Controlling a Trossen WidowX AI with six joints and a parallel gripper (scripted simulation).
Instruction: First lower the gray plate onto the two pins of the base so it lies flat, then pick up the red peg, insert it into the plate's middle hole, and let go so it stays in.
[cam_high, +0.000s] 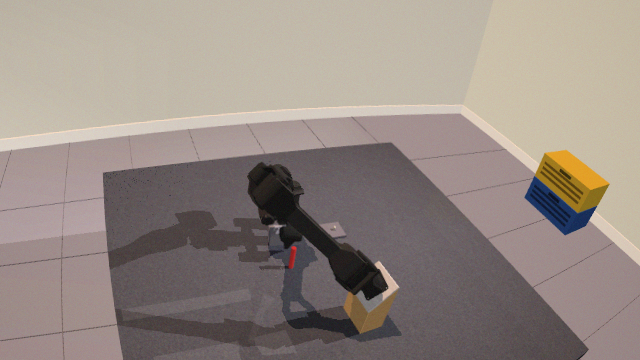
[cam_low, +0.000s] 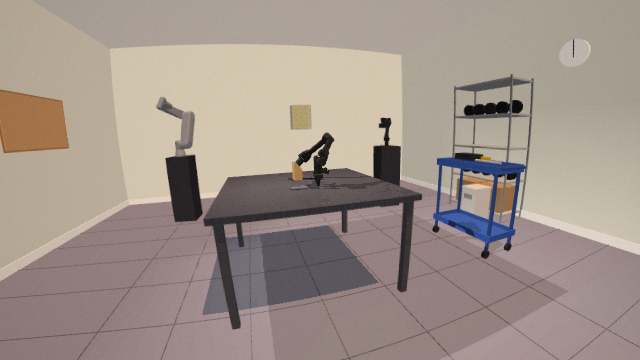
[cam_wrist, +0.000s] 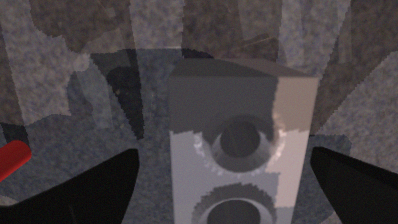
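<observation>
The base is 150 mm to the right of my gripper tip and 20 mm ahead of it. The rest, counted from my gripper tip: gray plate 30 mm above; red peg 120 mm behind, 30 mm above, 10 mm to the left.
</observation>
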